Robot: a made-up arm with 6 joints.
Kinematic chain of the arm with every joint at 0, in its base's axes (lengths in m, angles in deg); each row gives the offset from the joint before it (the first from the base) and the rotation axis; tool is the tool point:
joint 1: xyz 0 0 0.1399 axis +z
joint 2: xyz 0 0.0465 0 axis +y
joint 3: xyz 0 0 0.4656 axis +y
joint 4: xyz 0 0 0.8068 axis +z
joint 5: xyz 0 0 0 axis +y
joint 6: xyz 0 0 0.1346 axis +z
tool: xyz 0 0 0
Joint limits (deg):
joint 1: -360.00..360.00
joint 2: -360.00..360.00
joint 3: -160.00..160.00
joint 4: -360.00..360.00
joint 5: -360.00..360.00
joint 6: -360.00..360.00
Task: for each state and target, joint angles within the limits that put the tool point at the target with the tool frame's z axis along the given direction. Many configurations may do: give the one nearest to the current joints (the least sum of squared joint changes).
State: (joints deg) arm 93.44 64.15 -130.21 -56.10 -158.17 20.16
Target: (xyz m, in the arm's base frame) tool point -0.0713 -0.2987 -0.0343 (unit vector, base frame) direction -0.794 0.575 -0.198
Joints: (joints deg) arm 102.47 24.95 -159.87 -44.71 -112.28 20.16
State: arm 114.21 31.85 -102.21 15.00 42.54 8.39
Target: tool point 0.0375 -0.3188 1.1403 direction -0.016 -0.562 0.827
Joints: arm 110.14 45.86 -91.43 42.83 17.86 8.39
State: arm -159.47 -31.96 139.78 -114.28 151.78 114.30
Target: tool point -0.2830 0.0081 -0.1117 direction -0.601 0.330 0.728
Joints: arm -182.90 13.75 159.89 -156.67 130.93 114.30
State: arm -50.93 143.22 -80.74 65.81 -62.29 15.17
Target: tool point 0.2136 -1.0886 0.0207 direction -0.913 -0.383 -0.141
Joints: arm -74.47 136.80 -64.04 99.91 -85.58 15.17
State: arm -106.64 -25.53 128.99 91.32 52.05 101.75
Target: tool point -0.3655 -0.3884 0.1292 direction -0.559 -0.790 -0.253
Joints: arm -142.42 -49.79 159.89 105.71 17.22 101.75
